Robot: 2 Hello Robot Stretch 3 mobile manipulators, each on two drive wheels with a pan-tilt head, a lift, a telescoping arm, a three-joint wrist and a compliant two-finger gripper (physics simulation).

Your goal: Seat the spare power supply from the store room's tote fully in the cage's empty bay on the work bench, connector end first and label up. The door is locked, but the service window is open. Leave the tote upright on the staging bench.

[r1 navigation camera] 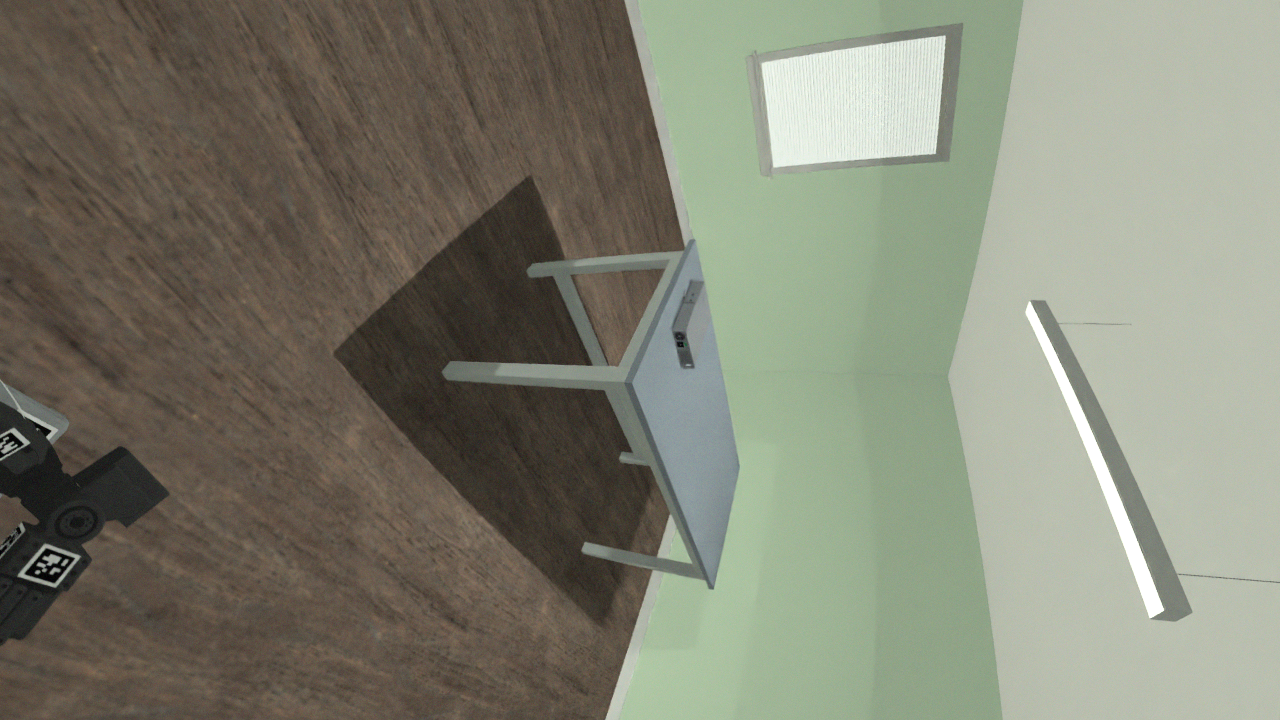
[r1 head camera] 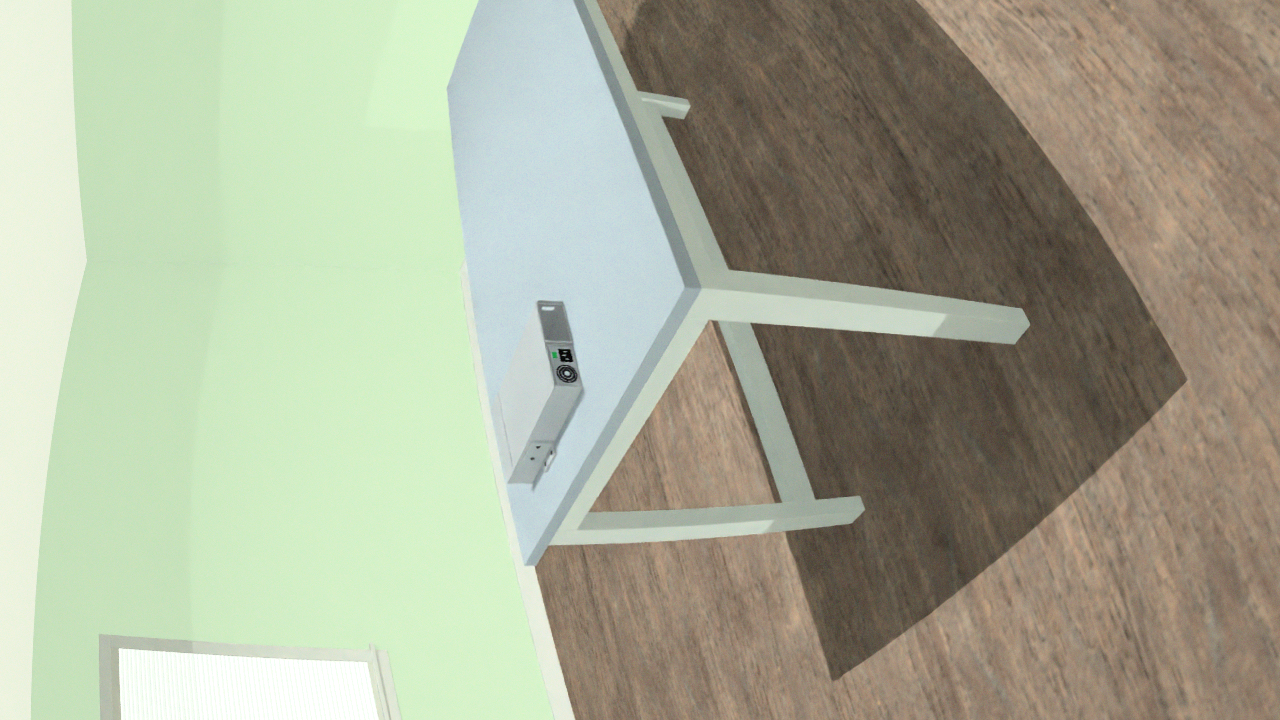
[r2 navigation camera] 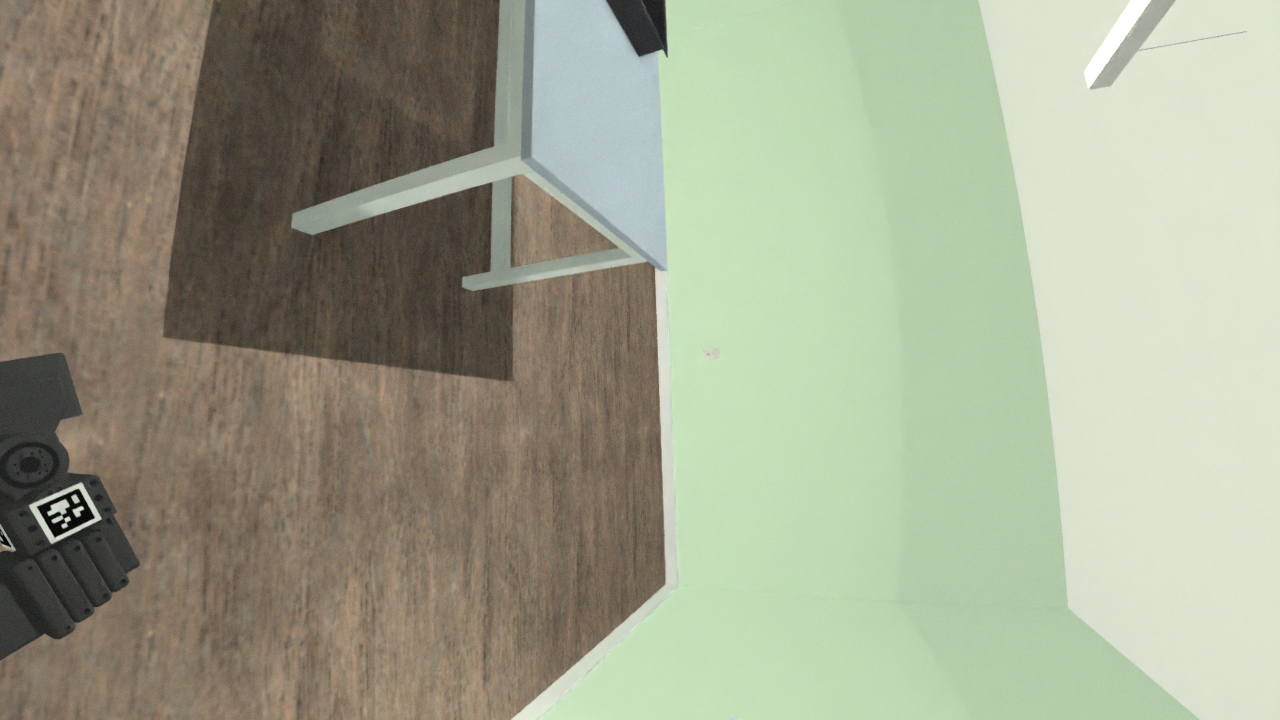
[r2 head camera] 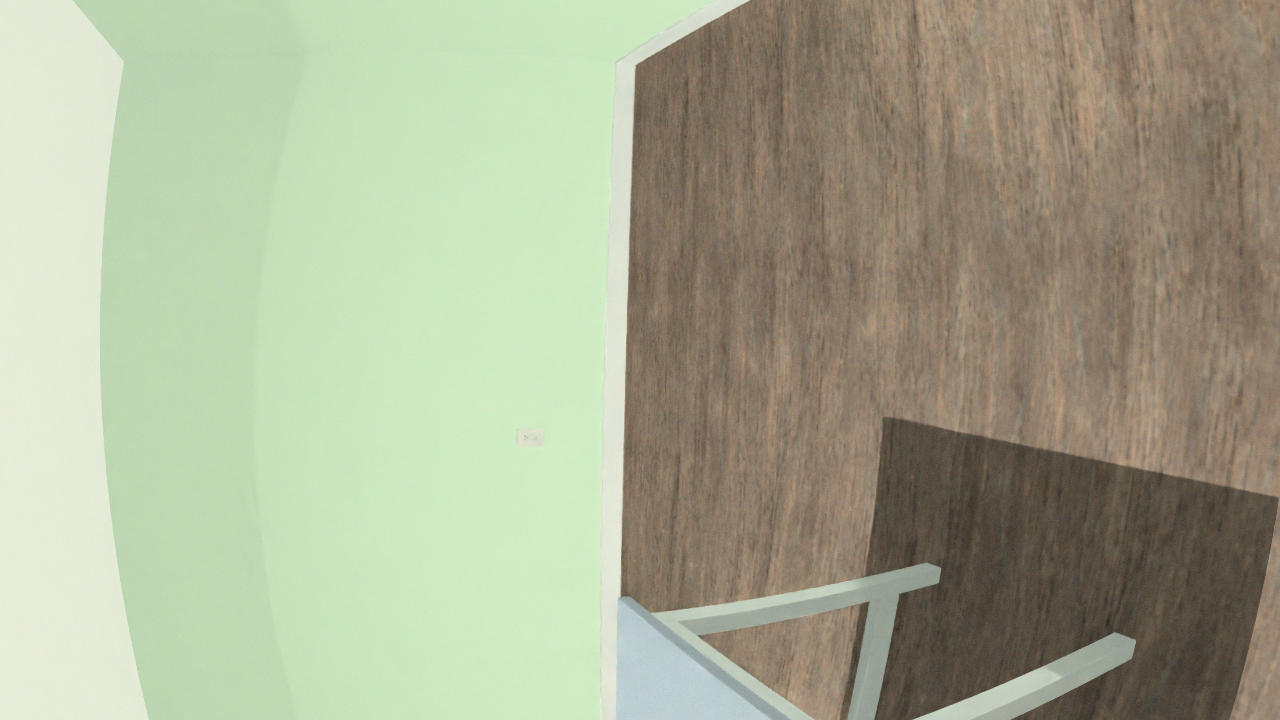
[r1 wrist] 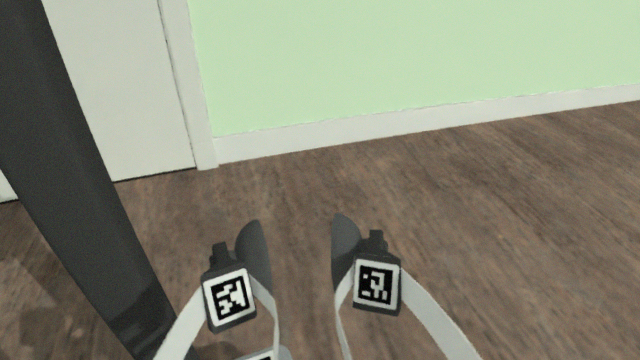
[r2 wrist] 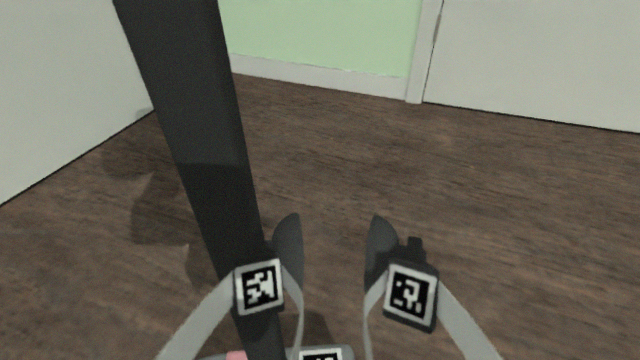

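Note:
In the r1 head and navigation views a low grey metal cage [r1 head camera: 534,385] [r1 navigation camera: 688,315] stands on the blue-topped work bench [r1 head camera: 554,179] [r1 navigation camera: 684,429]. Its front shows a round fan grille, a socket, a green mark and a plain grey section. In the r2 views a corner of the staging bench [r2 head camera: 662,671] [r2 navigation camera: 595,134] shows. Part of the black tote [r2 navigation camera: 639,24] is on it, cut off at the navigation view's top edge; its inside is hidden. The spare power supply and service window do not show. r1's gripper [r1 wrist: 301,250] and r2's gripper [r2 wrist: 334,250] are open and empty above the floor, away from both benches.
A bright window [r1 head camera: 246,685] [r1 navigation camera: 854,102] is in the wall beyond the work bench. White door panels [r1 wrist: 120,90] [r2 wrist: 530,60] and each robot's dark mast [r1 wrist: 65,165] [r2 wrist: 190,110] show in the wrist views. A wall outlet [r2 head camera: 529,437] [r2 navigation camera: 710,353] is beyond the staging bench.

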